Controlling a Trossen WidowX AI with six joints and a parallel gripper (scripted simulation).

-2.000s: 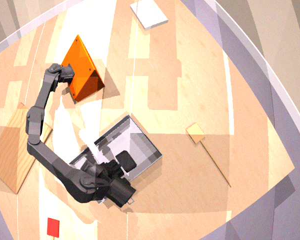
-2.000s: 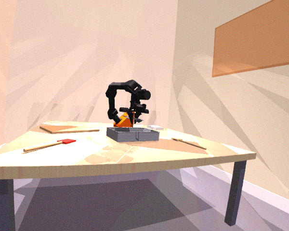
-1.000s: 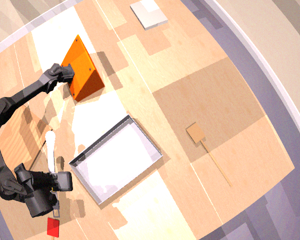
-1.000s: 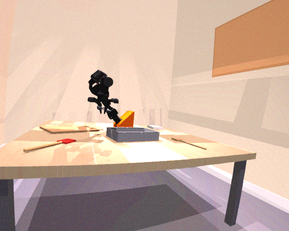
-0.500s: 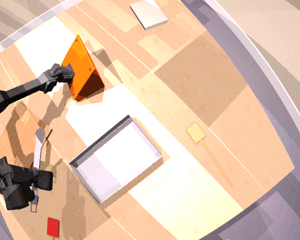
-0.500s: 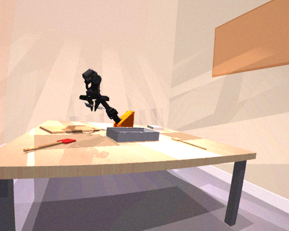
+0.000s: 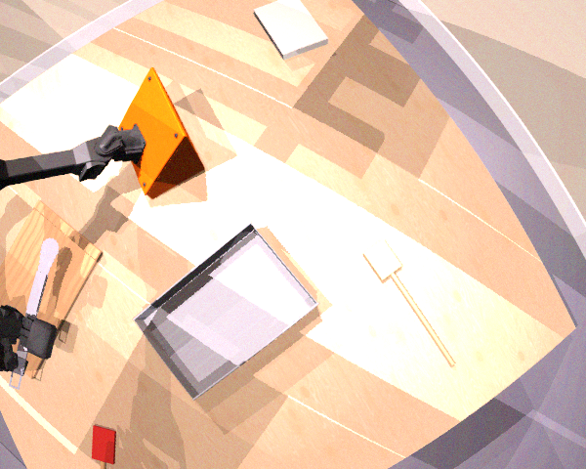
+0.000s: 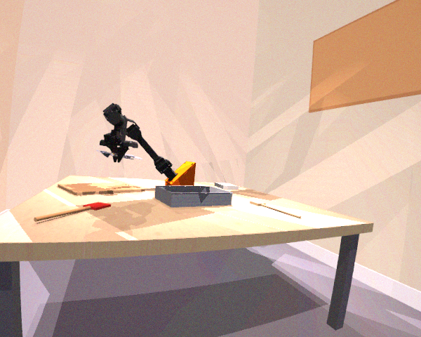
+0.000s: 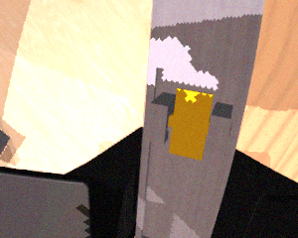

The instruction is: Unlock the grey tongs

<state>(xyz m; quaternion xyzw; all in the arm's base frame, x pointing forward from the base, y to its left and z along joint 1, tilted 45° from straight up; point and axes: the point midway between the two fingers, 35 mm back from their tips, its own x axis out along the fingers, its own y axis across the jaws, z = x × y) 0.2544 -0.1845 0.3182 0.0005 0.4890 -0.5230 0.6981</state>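
Now: the wooden board 140 mm below my gripper tip, 140 mm behind it and 50 mm to the right of it. Also, from my gripper tip: grey roasting tin 330 mm to the left, 150 mm ahead, 120 mm below; yellow lock piece 40 mm above, 20 mm to the right, 10 mm ahead; red-headed spatula 310 mm ahead, 140 mm below, 120 mm to the right.
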